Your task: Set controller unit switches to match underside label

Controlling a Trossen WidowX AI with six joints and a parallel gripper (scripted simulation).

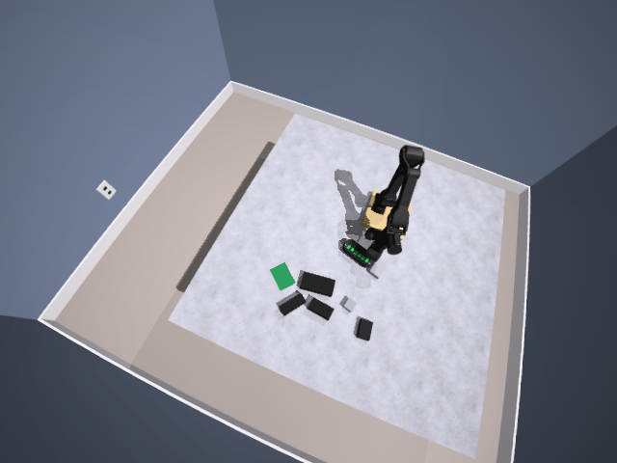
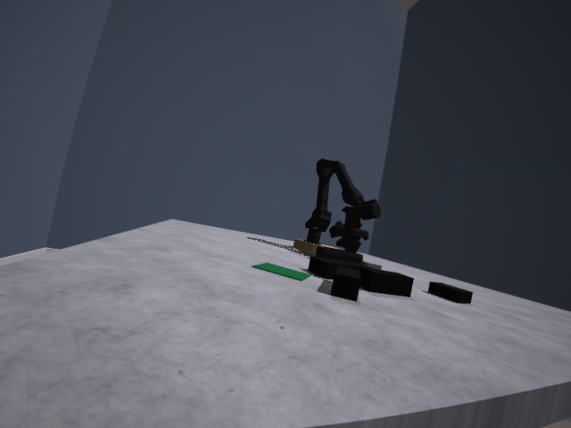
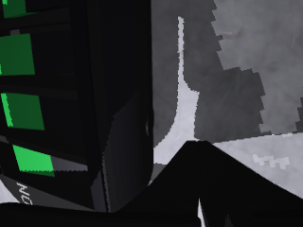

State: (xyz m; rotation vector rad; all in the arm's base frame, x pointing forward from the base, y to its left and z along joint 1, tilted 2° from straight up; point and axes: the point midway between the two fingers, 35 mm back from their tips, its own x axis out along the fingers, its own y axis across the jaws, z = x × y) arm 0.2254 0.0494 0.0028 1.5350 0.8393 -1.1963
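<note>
Right now my gripper tip is 6 cm short of the light grey block and 4 cm to the right of it. From my gripper tip the other things lie so: small grey cube 26 cm ahead, 2 cm to the right, 1 cm above; flat green plate 26 cm ahead, 34 cm to the right, 1 cm below.
</note>
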